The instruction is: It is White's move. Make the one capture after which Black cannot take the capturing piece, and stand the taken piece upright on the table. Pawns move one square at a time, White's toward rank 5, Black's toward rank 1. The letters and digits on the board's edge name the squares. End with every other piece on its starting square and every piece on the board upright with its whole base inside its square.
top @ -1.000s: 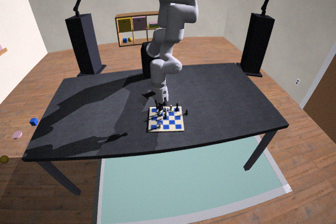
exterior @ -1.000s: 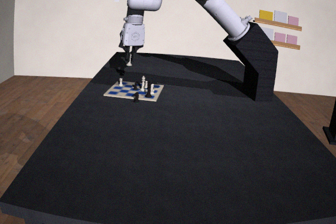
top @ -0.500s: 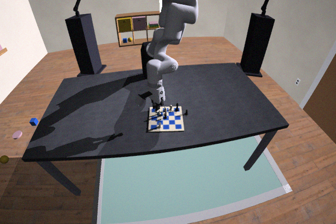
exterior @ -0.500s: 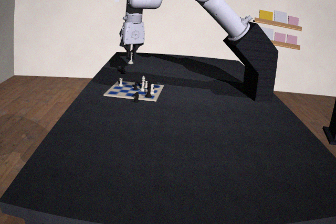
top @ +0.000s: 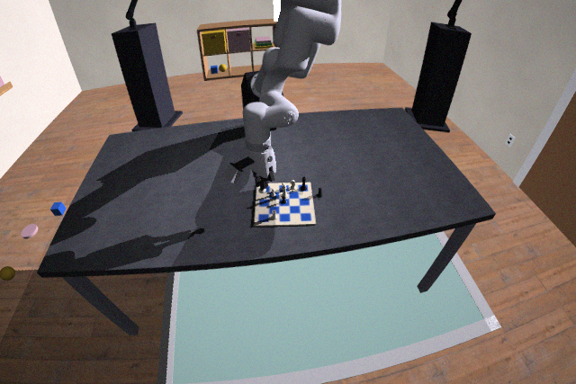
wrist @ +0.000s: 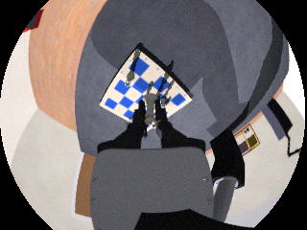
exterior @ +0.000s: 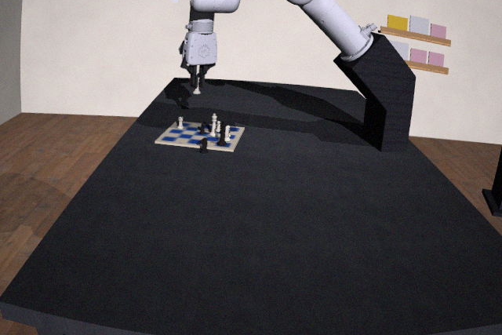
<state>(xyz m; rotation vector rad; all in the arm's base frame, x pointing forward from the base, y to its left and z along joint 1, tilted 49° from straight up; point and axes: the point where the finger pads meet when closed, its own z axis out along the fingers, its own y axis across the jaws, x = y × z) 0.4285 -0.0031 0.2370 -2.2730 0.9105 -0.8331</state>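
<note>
My gripper is now 50 mm past the blue-and-cream chessboard, 70 mm to the right of it and 140 mm above it. From my hand the other things lie so: white piece (90 mm behind, 60 mm to the left, 110 mm below).
</note>
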